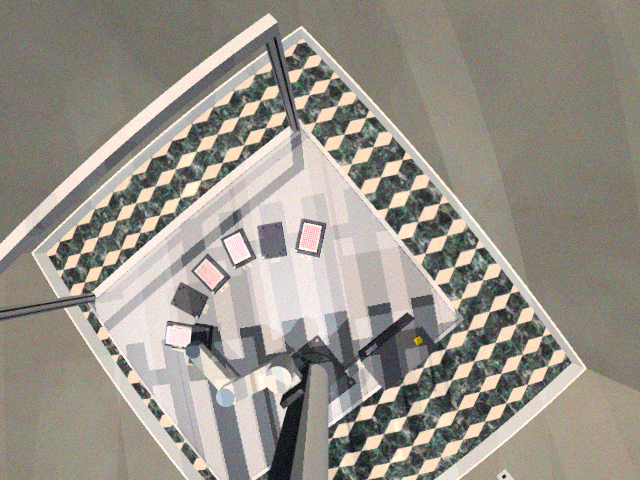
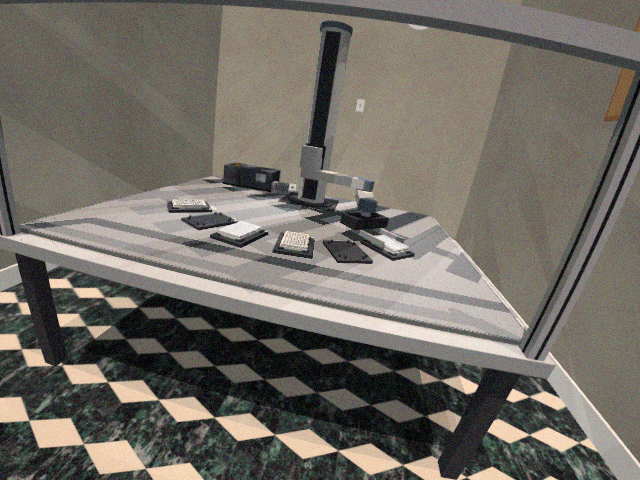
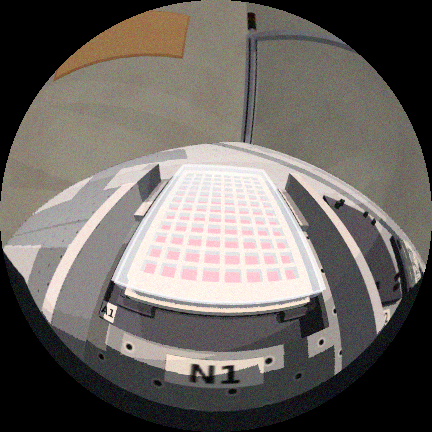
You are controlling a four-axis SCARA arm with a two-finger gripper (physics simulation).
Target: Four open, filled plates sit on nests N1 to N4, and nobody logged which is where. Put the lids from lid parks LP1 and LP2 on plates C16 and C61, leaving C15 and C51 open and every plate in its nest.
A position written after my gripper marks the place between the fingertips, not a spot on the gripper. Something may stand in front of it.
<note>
I see my gripper [image 2: 393, 242], a pale lid [image 3: 221, 236], a plate [image 3: 147, 300], a black box [image 1: 396, 355] and a lid park LP2 [image 1: 187, 299].
The black box is seen too in image 2 [image 2: 249, 171]. The lid park LP2 shows as well in image 2 [image 2: 354, 253] and in image 3 [image 3: 366, 236].
</note>
